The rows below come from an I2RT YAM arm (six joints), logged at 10 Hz.
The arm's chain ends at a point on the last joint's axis. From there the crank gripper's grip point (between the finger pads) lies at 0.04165 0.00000 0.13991 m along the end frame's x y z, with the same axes.
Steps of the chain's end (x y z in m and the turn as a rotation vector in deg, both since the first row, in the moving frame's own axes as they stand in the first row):
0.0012 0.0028 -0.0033 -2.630 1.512 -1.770
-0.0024 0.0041 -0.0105 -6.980 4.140 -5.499
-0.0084 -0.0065 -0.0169 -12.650 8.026 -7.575
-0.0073 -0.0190 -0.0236 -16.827 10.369 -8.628
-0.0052 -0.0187 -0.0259 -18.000 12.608 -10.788
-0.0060 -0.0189 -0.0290 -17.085 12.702 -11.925
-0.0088 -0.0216 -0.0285 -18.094 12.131 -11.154
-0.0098 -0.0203 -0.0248 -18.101 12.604 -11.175
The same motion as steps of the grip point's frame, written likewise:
0.0050 0.0079 -0.0046 -2.630 1.512 -1.770
0.0082 0.0164 -0.0147 -6.980 4.140 -5.499
0.0122 0.0166 -0.0268 -12.650 8.026 -7.575
0.0193 0.0120 -0.0383 -16.827 10.369 -8.628
0.0270 0.0121 -0.0437 -18.000 12.608 -10.788
0.0265 0.0086 -0.0462 -17.085 12.702 -11.925
0.0225 0.0092 -0.0458 -18.094 12.131 -11.154
0.0225 0.0103 -0.0426 -18.101 12.604 -11.175

